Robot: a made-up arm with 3 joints. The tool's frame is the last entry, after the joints.
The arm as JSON. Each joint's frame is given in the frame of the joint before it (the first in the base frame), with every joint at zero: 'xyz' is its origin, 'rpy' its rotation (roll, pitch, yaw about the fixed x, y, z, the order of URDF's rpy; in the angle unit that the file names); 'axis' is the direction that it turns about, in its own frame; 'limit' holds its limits. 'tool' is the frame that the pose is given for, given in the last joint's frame.
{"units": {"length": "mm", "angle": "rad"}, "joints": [
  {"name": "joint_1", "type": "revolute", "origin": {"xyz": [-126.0, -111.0, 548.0], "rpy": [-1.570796, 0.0, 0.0]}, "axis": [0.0, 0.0, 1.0], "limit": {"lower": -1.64, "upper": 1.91}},
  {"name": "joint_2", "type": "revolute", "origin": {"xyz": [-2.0, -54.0, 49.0], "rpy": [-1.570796, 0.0, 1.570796]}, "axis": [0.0, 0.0, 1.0], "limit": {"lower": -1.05, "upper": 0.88}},
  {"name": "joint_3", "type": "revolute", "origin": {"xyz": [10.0, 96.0, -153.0], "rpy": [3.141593, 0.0, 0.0]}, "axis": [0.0, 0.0, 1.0], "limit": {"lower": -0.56, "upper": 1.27}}
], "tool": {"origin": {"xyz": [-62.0, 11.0, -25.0], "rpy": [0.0, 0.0, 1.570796]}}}
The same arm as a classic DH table. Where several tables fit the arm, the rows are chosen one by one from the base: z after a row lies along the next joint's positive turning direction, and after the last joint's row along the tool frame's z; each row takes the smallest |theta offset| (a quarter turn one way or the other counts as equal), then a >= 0, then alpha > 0; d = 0 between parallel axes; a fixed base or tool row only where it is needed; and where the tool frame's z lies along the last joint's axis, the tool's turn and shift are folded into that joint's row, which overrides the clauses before.
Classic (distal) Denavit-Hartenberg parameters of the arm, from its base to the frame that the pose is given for. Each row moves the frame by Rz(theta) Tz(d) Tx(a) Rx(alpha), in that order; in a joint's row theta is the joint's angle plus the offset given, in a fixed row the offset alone. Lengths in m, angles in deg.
base (fixed): a -0.126, alpha -90, d 0.548, theta offset 0
joint_1: a 0.054, alpha 90, d -0.062, theta offset -90
joint_2: a -0.0965, alpha 180, d 0, theta offset 84.05
joint_3: a 0.063, alpha 0, d 0, theta offset 73.99
tool (fixed): a 0, alpha 0, d 0.126, theta offset -79.94
Joint limits (deg, base to tool): -93.97..109.43 -60.16..50.42 -32.09..72.77

